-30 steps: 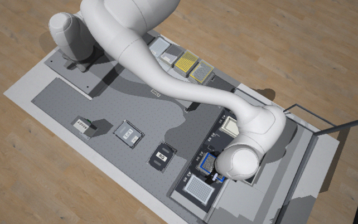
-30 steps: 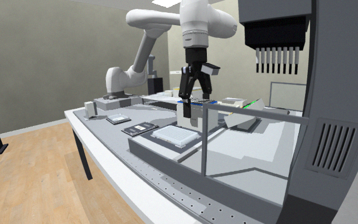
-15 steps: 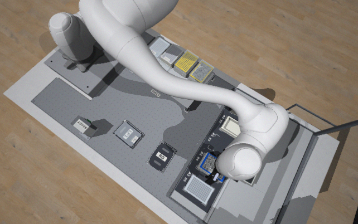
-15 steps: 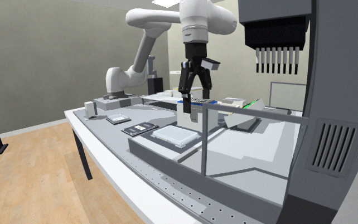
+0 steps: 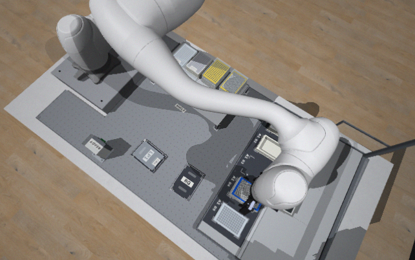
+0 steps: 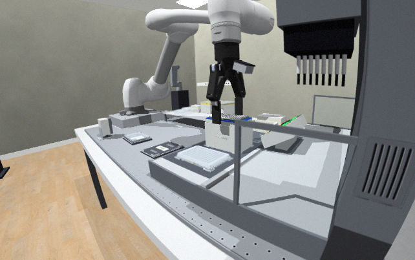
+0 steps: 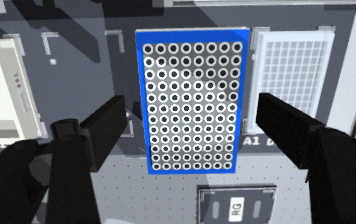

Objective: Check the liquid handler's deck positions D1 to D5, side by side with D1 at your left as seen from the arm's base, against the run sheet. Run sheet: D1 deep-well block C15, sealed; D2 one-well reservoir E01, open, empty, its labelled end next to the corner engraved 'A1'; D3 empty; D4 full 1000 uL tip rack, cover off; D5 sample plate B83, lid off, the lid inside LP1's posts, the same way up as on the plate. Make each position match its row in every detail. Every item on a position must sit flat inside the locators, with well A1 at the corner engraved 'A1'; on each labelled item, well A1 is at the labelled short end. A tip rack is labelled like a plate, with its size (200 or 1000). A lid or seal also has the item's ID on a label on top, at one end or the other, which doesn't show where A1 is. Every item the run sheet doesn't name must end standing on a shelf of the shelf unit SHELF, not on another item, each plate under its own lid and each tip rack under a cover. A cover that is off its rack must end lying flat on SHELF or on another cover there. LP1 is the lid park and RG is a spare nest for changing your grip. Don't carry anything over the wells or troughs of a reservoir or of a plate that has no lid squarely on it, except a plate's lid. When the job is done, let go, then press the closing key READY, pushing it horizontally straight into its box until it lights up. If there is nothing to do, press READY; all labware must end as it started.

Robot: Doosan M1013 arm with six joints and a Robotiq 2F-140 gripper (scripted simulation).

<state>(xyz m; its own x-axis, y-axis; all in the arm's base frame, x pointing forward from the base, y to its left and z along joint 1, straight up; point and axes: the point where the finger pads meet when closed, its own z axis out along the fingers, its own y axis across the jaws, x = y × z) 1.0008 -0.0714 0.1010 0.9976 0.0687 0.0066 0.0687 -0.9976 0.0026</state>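
Now: the blue-rimmed tip rack 1 cm behind my hand, 1 cm to the right of it and 4 cm below it. From my hand the other things lie so: deep-well block: 3 cm behind, 37 cm to the left, 8 cm below; cream reservoir: 2 cm behind, 25 cm to the left, 10 cm below; shelf: 51 cm behind, 33 cm to the left, 9 cm below.
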